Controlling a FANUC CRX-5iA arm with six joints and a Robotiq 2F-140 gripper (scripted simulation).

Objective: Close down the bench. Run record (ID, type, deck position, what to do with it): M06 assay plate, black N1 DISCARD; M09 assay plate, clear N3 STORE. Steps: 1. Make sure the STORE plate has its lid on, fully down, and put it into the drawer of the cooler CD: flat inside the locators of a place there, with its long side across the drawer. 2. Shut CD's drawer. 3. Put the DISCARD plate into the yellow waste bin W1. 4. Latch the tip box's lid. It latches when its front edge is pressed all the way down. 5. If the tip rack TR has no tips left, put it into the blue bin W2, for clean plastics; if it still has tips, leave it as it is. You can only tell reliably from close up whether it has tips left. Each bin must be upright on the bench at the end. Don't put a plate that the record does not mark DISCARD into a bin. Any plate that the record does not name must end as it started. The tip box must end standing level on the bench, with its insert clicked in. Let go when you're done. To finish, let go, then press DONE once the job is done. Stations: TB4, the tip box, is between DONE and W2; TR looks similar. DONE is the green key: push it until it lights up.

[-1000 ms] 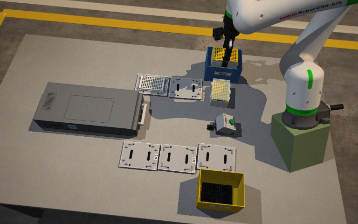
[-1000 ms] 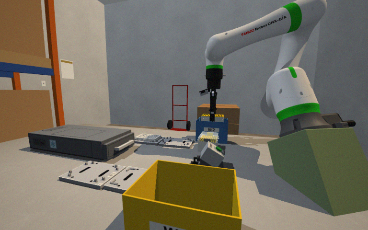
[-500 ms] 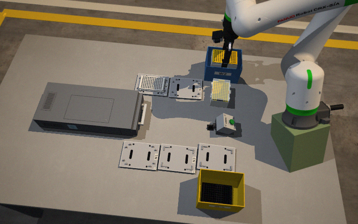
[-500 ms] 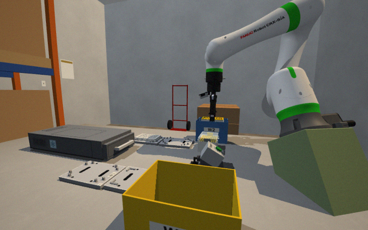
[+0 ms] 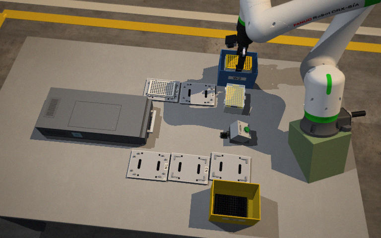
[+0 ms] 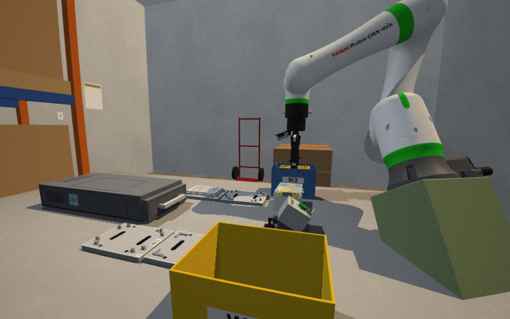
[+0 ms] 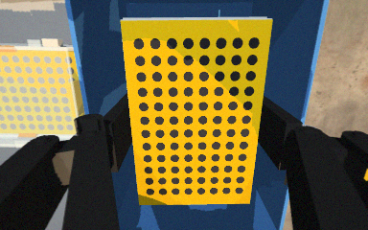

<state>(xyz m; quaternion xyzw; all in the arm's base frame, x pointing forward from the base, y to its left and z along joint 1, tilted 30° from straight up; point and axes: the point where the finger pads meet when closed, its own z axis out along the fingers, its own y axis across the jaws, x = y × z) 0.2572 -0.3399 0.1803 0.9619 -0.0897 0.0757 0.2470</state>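
Now: the tip rack TR 1 cm below my hand and 1 cm behind it. From my hand the other things lie so: green DONE key (33 cm to the left, 4 cm below, 2 cm ahead); blue bin W2 (6 cm below); white gridded plate (37 cm ahead, 8 cm below, 5 cm to the left).
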